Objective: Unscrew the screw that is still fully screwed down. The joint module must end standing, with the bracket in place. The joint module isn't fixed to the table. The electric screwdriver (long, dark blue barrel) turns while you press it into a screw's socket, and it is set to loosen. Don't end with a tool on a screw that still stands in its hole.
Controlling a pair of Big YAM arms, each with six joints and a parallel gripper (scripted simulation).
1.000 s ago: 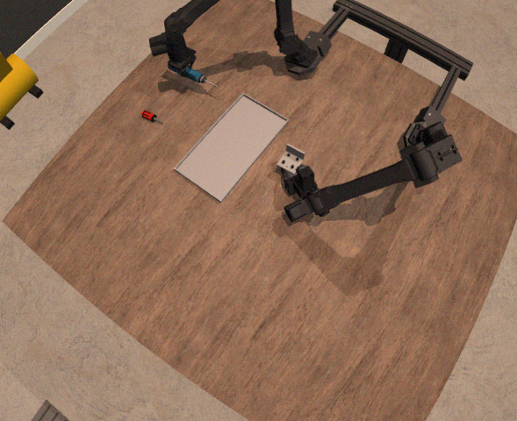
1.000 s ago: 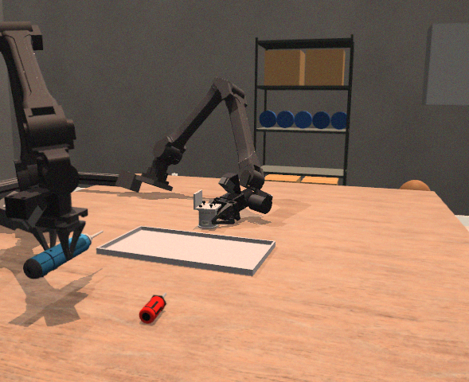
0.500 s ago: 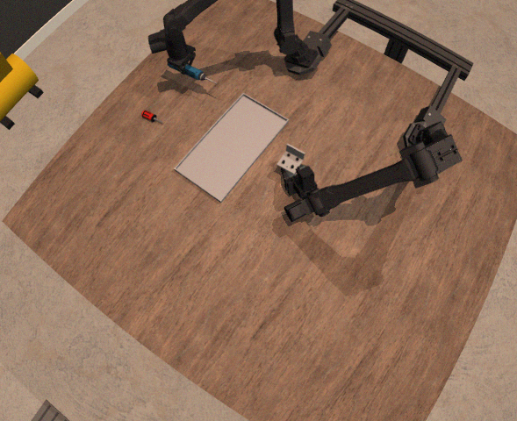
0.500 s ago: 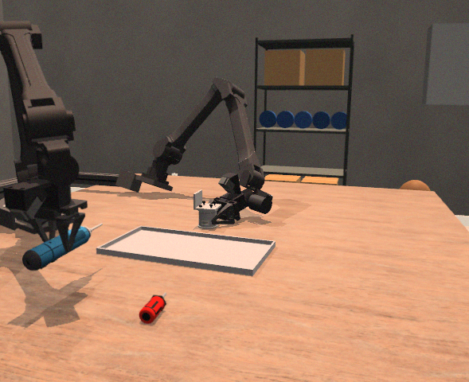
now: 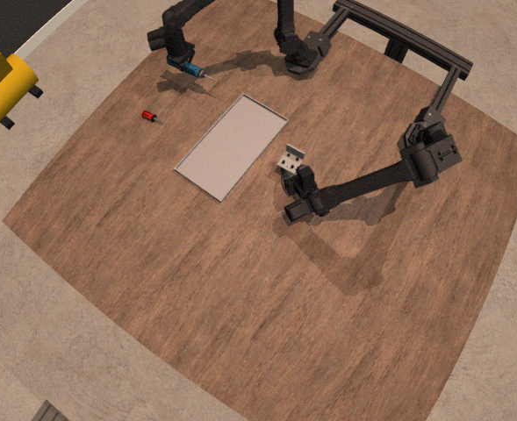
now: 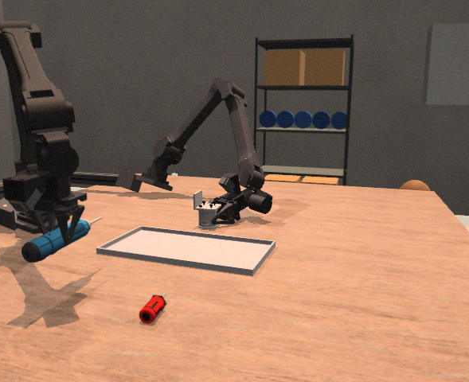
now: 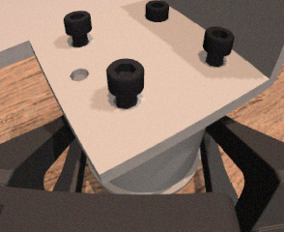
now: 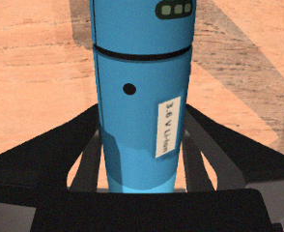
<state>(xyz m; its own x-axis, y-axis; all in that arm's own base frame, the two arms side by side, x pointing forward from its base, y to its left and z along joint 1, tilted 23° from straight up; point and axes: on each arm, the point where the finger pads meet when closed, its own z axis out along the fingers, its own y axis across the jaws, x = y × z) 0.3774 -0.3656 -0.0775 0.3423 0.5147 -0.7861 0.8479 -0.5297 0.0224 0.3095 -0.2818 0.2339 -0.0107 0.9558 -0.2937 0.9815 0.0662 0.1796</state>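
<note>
Right now my left hand is 1 cm below the joint module. The rest, counted from my left hand: shallow grey tray 22 cm to the right, 6 cm ahead, 2 cm below; then pale l-shaped bracket 5 cm above; then red manual screwdriver 55 cm to the right, 18 cm ahead, 1 cm below.
</note>
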